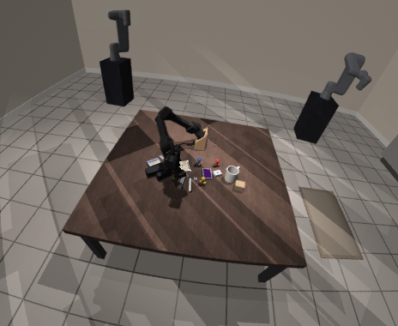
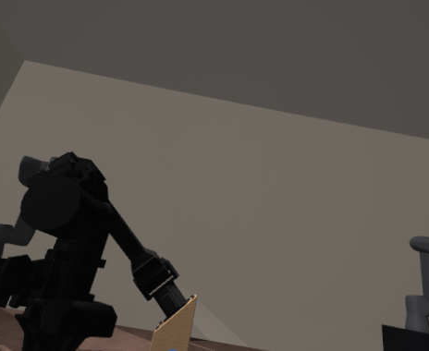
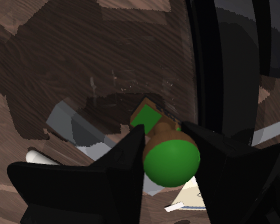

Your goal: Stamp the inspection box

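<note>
The PASS stamp is right at my gripper tip. From my gripper tip the other things lie so: grey bar: 6 cm to the left, 3 cm below; then white pen: 11 cm to the left, 2 cm below, 1 cm behind; then card: 14 cm behind, 3 cm to the left, 3 cm below.
</note>
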